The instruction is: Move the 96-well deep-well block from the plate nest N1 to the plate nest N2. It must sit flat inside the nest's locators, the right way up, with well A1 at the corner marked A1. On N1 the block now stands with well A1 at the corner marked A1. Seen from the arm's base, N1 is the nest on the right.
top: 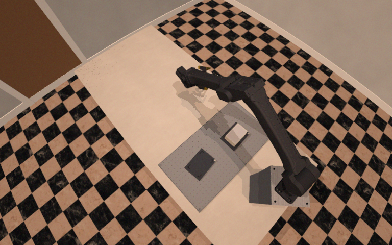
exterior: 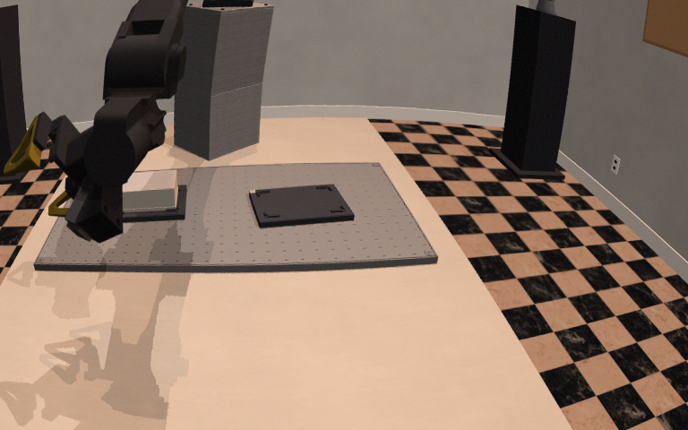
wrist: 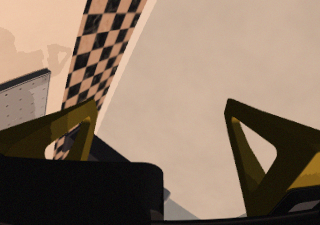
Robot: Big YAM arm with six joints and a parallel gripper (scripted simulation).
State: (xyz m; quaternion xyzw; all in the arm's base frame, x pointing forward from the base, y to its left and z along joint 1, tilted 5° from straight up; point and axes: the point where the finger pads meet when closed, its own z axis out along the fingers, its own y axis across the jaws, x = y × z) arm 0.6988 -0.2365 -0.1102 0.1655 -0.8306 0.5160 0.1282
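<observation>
Now: hand 360 mm past the white 96-well deep-well block, 100 mm to the right of it and 180 mm above it. From my hand the other things lie so: dark plate nest N2: 330 mm behind, 390 mm to the left, 210 mm below; then dark plate nest N1: 360 mm behind, 100 mm to the left, 210 mm below.
</observation>
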